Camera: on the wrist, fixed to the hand. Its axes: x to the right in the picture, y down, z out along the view.
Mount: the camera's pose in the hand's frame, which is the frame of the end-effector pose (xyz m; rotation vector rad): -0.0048 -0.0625 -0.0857 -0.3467 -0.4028 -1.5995
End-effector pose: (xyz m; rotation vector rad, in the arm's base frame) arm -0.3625 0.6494 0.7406 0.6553 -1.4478 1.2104
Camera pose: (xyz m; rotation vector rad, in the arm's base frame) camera -0.2733 0.7066 0.7472 1.4127 -0.8728 -0.4245
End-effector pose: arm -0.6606 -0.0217 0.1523 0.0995 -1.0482 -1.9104
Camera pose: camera -0.6614 -0.0585 0.0527 -0.3148 0.5752 2.4181
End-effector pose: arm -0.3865 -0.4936 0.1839 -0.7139 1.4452 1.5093
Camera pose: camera -0.3439 -0.5835 0.1469 -1.2185 0.0224 0.4921
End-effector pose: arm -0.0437 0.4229 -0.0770 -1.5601 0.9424 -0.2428
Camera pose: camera -0.0749 0.3592 0.0020 -2.2571 -0.7939 -0.8407
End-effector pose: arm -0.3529 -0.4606 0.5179 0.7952 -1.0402 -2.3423
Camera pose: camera -0.3032 -0.4632 0.4241 -0.6677 -0.1058 2.0449
